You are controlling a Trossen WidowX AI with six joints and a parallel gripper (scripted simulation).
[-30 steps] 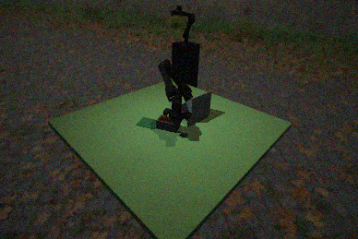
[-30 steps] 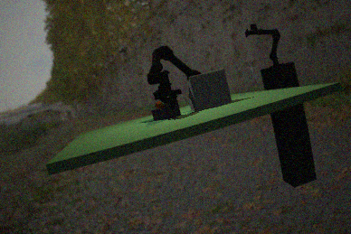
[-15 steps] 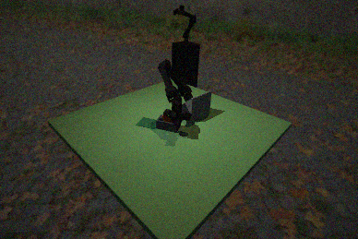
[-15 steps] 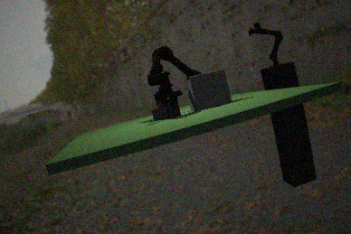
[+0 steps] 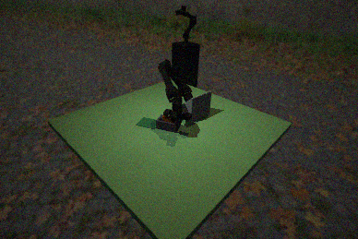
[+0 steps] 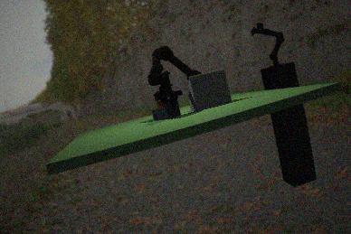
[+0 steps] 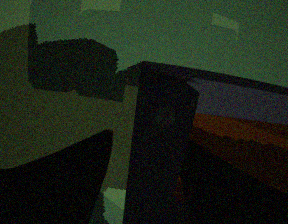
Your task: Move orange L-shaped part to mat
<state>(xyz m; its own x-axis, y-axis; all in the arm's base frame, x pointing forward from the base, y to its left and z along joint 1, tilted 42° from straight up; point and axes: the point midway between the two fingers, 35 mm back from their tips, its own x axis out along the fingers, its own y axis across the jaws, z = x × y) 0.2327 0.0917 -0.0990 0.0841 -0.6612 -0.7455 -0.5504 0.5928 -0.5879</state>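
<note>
Right now the orange L-shaped part is 2 cm ahead of my gripper tip, 4 cm to the right of it and 1 cm above it.
</note>
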